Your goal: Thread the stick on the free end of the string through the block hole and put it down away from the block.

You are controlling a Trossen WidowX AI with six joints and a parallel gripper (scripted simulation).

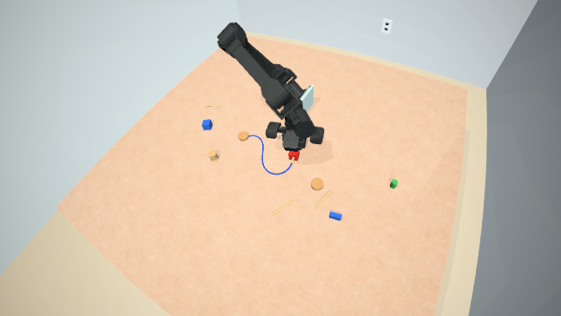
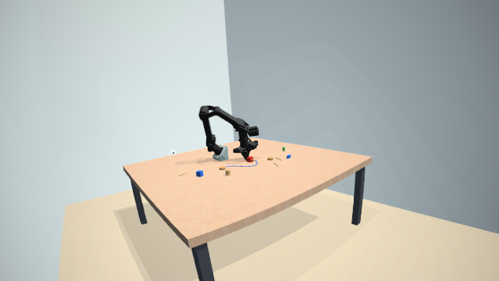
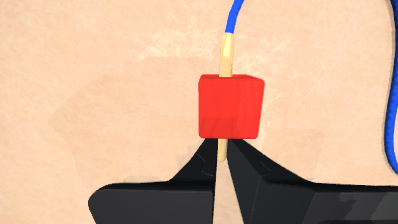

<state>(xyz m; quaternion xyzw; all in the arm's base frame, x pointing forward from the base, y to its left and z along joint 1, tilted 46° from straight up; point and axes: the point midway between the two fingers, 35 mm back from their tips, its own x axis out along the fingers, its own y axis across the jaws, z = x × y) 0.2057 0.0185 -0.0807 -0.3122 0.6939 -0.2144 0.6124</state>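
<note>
The red block lies 3 cm ahead of my gripper tip and 1 cm above it. From my gripper tip the other things lie so: green cylinder 2 cm ahead, 35 cm to the left, 1 cm above; wooden spool 14 cm ahead, 26 cm to the right, 1 cm above; thin wooden stick 4 cm ahead, 1 cm to the left, 1 cm above.
</note>
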